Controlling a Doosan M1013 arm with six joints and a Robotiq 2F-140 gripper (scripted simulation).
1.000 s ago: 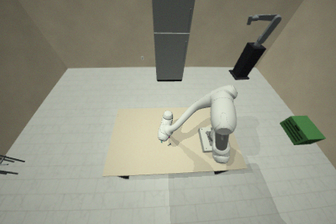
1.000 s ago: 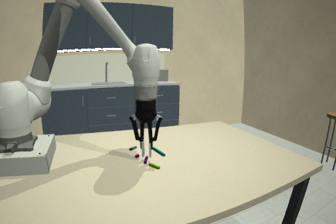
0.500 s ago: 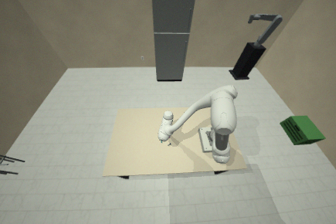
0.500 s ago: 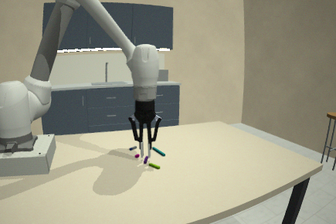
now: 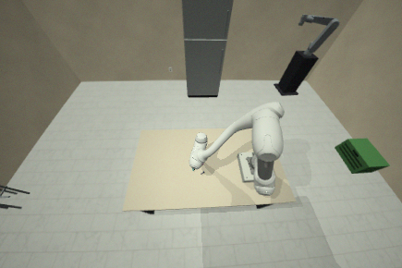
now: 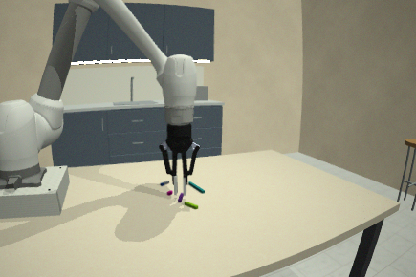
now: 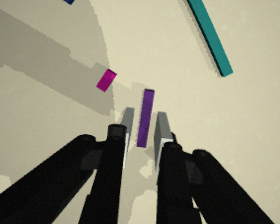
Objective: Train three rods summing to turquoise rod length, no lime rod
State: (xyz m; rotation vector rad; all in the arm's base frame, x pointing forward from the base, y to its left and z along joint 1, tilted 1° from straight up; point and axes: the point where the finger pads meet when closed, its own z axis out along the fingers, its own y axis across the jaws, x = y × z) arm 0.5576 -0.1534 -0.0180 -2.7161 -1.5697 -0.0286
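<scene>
My hand is 5 cm above the purple rod. Round my hand: turquoise rod: 9 cm ahead, 6 cm to the left, 5 cm below; then lime rod: 7 cm to the right, 5 cm below, 1 cm ahead; then magenta rod: 5 cm to the left, 5 cm below, 2 cm behind.
</scene>
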